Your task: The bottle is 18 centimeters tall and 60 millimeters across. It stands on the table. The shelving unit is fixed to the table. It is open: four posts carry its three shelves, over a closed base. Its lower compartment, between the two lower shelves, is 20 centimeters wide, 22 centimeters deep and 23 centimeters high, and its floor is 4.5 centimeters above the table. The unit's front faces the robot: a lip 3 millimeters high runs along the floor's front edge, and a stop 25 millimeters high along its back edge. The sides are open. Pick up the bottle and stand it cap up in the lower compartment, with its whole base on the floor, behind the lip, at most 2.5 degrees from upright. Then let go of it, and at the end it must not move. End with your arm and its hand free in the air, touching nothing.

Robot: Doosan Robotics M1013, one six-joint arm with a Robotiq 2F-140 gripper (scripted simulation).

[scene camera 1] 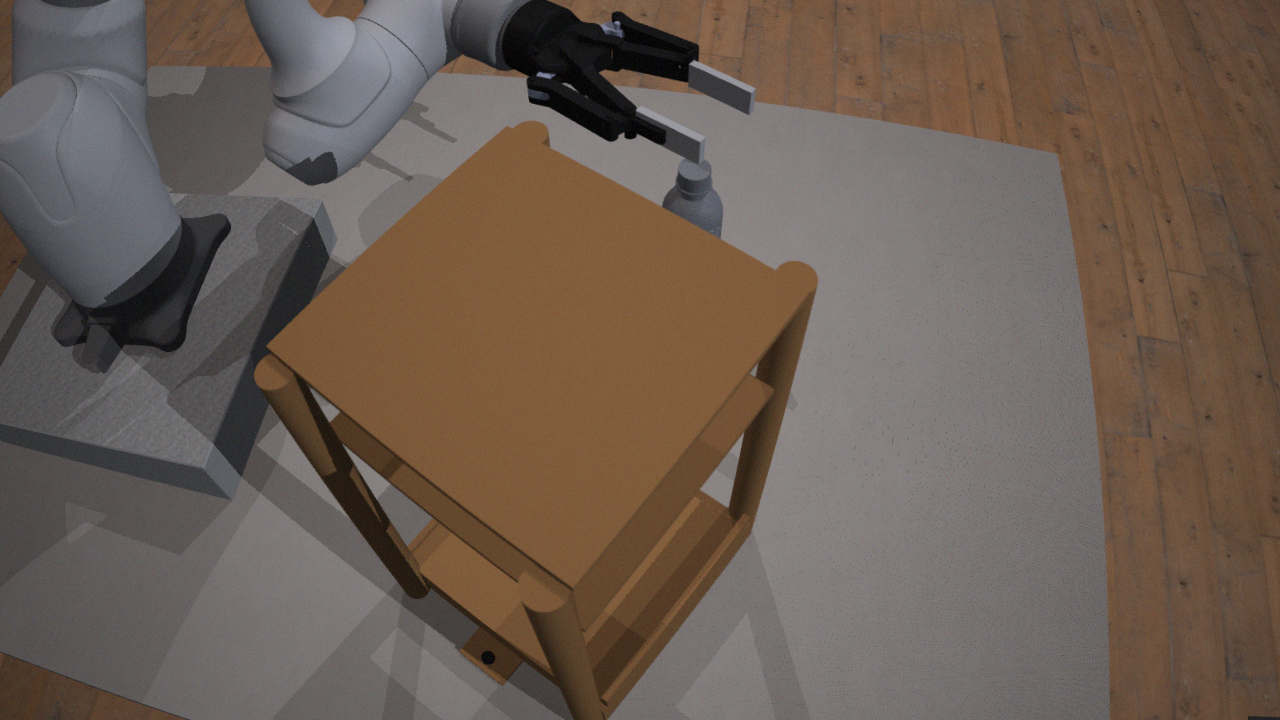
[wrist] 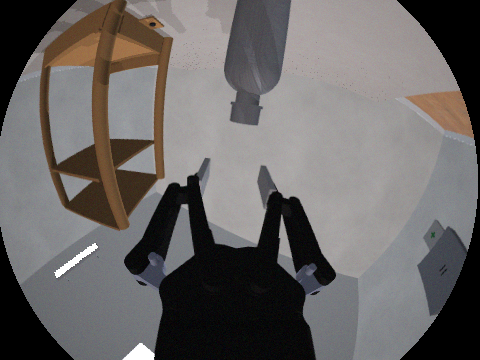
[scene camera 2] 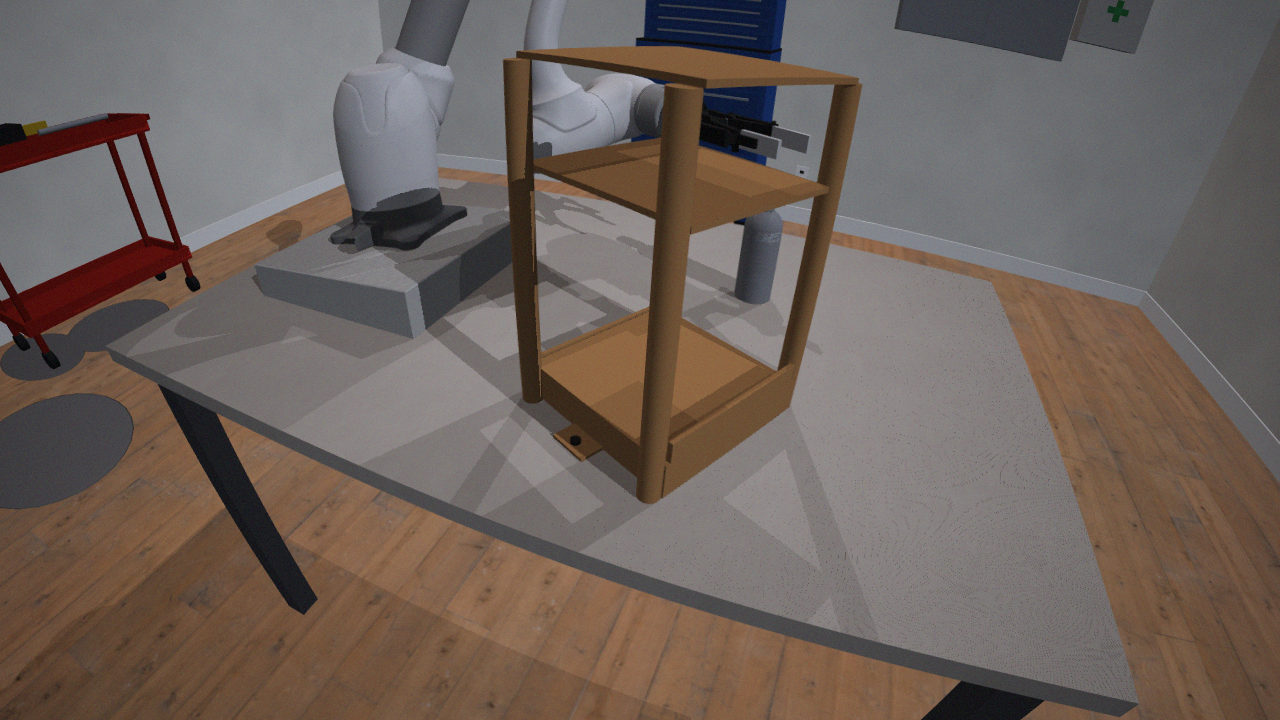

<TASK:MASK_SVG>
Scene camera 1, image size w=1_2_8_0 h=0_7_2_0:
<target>my gripper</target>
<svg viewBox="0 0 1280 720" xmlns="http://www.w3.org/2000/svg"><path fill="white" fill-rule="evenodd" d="M504 32L502 40L503 58L510 68L529 76L527 78L529 102L549 107L609 142L616 141L618 135L624 133L624 138L634 139L638 134L699 165L704 160L706 137L643 106L637 109L629 99L599 74L599 72L605 69L615 72L625 69L688 82L688 87L747 115L754 111L756 88L698 62L698 44L636 22L620 11L612 13L611 21L598 25L596 23L582 22L569 9L550 1L531 0L515 12Z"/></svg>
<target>grey bottle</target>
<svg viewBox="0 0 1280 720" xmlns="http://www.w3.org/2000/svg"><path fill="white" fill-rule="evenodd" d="M685 158L678 165L676 186L668 191L663 200L662 207L721 239L723 205L718 193L712 188L712 167L705 159L700 165L697 165Z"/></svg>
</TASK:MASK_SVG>
